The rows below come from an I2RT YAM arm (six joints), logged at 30 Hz.
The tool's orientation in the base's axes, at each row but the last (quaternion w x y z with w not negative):
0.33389, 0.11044, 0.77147, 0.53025
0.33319, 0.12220, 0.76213, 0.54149
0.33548, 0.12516, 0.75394, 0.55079
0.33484, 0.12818, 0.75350, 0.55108
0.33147, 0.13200, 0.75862, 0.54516
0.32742, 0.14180, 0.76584, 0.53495
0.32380, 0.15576, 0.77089, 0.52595
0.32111, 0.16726, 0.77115, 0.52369
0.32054, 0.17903, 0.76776, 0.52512
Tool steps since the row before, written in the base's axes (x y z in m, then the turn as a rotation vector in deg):
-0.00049, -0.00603, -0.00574, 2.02, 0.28, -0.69
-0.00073, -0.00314, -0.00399, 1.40, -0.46, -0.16
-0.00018, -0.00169, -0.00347, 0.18, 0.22, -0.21
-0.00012, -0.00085, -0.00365, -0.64, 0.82, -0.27
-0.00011, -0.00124, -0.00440, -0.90, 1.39, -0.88
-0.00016, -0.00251, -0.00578, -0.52, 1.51, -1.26
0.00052, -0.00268, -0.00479, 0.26, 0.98, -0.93
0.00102, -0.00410, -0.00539, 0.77, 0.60, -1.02
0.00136, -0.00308, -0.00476, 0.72, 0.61, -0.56
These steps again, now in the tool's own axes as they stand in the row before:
-0.00051, -0.00752, -0.00357, -1.10, -0.87, 1.63
0.00033, -0.00470, -0.00204, -1.24, -0.57, 0.58
0.00047, -0.00375, -0.00079, 0.07, -0.14, 0.32
0.00094, -0.00363, -0.00010, 1.03, 0.16, 0.24
0.00097, -0.00447, -0.00017, 1.77, -0.14, 0.61
0.00072, -0.00622, -0.00070, 1.69, -0.50, 1.03
-0.00034, -0.00549, -0.00042, 0.69, -0.48, 1.09
-0.00146, -0.00663, -0.00087, 0.11, -0.76, 1.19
-0.00143, -0.00565, -0.00005, 0.02, -0.33, 1.05

